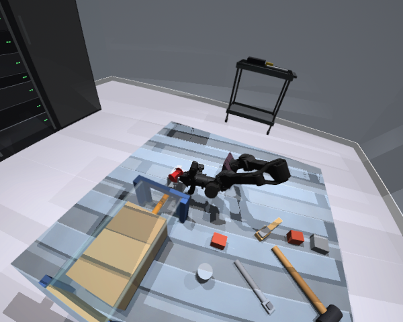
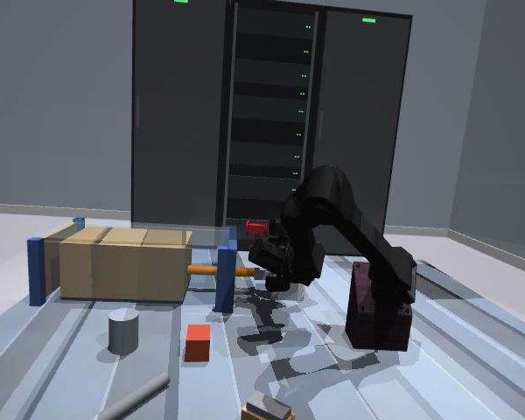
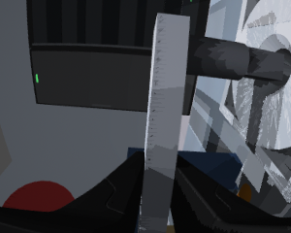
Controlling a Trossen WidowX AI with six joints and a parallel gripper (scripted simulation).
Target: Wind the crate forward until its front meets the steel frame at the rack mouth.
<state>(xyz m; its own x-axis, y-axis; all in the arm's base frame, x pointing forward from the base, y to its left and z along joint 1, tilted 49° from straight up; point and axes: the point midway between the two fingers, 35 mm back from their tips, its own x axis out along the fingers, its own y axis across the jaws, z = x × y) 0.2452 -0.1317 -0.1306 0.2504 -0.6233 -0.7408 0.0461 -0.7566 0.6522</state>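
The crank handle is 10 mm to the left of my gripper tip, 10 mm ahead of it and 10 mm above it. Round my gripper tip: red knob: 40 mm ahead, 40 mm above, 30 mm to the left; then grey winch: 110 mm below, 70 mm behind, 20 mm to the right; then frame: 110 mm ahead, 30 mm below.
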